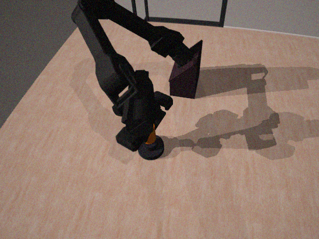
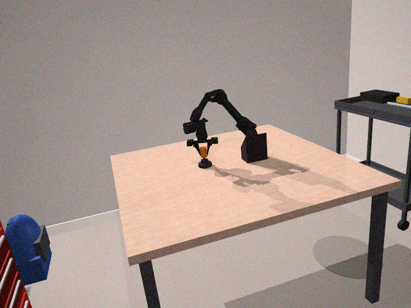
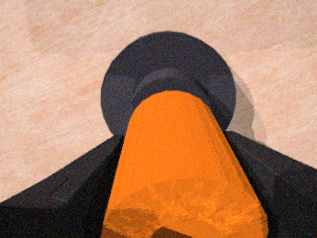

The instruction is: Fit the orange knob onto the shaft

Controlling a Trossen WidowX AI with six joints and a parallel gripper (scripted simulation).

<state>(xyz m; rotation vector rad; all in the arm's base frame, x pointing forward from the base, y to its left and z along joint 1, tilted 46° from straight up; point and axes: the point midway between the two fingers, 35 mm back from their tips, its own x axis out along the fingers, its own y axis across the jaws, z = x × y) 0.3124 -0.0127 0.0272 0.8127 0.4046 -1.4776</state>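
The orange knob is 2 cm above my gripper tip. Also, from my gripper tip: round pedestal 4 cm below.
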